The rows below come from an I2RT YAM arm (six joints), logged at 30 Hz.
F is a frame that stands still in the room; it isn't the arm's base.
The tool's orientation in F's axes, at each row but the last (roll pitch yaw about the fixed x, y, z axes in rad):
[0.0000, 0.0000, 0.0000]
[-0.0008, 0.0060, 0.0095]
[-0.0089, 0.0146, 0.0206]
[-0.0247, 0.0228, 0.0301]
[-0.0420, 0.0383, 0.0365]
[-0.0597, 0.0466, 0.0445]
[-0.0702, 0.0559, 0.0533]
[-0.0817, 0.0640, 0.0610]
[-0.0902, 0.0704, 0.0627]
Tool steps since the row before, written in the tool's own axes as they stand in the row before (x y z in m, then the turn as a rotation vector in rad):
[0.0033, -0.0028, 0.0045, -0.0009, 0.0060, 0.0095]
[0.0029, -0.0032, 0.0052, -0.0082, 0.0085, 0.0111]
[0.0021, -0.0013, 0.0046, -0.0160, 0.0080, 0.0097]
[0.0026, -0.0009, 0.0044, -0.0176, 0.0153, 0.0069]
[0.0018, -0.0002, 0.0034, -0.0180, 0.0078, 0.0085]
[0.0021, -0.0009, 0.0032, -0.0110, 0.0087, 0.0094]
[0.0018, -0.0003, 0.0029, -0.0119, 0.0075, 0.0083]
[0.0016, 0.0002, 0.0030, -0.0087, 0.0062, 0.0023]
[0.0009, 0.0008, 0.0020, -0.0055, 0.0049, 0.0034]
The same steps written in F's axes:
[0.0033, -0.0028, 0.0045, -0.0009, 0.0060, 0.0095]
[0.0030, -0.0032, 0.0052, -0.0082, 0.0084, 0.0111]
[0.0022, -0.0012, 0.0046, -0.0160, 0.0078, 0.0099]
[0.0027, -0.0007, 0.0044, -0.0179, 0.0149, 0.0069]
[0.0019, 0.0000, 0.0033, -0.0180, 0.0075, 0.0088]
[0.0023, -0.0006, 0.0031, -0.0110, 0.0088, 0.0094]
[0.0020, 0.0000, 0.0028, -0.0119, 0.0074, 0.0084]
[0.0018, 0.0006, 0.0029, -0.0089, 0.0058, 0.0023]
[0.0010, 0.0010, 0.0019, -0.0056, 0.0048, 0.0033]

